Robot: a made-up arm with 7 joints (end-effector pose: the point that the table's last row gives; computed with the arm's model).
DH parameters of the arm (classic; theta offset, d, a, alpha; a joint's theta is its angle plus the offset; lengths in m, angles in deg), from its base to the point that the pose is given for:
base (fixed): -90 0.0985 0 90
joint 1: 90 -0.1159 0.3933 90
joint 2: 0 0.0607 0.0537 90
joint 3: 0 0.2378 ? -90
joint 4: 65.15 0 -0.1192 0
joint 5: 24.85 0.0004 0.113 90
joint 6: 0 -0.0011 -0.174 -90
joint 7: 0 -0.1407 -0.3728 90
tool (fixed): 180 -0.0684 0 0
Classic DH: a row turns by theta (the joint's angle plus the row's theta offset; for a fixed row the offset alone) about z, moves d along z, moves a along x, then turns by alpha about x.
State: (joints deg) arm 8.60 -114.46 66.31 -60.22 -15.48 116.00 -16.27
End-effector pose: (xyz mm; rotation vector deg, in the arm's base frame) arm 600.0 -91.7 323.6 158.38 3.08 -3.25
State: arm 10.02 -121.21 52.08 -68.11 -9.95 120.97 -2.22
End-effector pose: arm 573.9 -60.1 175.3 159.11 10.76 -32.59
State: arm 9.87 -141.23 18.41 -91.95 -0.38 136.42 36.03
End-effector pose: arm 163.6 0.2 -163.2 123.49 27.49 -124.69
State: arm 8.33 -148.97 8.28 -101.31 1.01 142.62 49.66
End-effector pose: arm -83.3 17.4 -160.6 -88.55 -33.00 150.65
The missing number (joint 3, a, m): -0.0444
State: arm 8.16 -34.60 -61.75 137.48 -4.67 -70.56 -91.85
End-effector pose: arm 616.7 281.6 424.0 11.27 20.03 33.79
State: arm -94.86 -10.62 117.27 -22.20 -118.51 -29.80 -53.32
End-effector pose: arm 28.8 -431.2 48.4 -10.70 -15.80 166.04
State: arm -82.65 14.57 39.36 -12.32 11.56 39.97 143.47
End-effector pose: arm 128.1 -627.4 55.3 -56.99 89.46 109.55
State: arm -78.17 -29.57 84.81 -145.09 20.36 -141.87 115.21
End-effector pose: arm 464.3 -27.6 233.2 38.27 -42.87 36.14
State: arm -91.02 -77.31 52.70 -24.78 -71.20 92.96 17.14
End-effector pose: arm 757.2 -143.2 251.8 -89.21 -32.12 -22.52
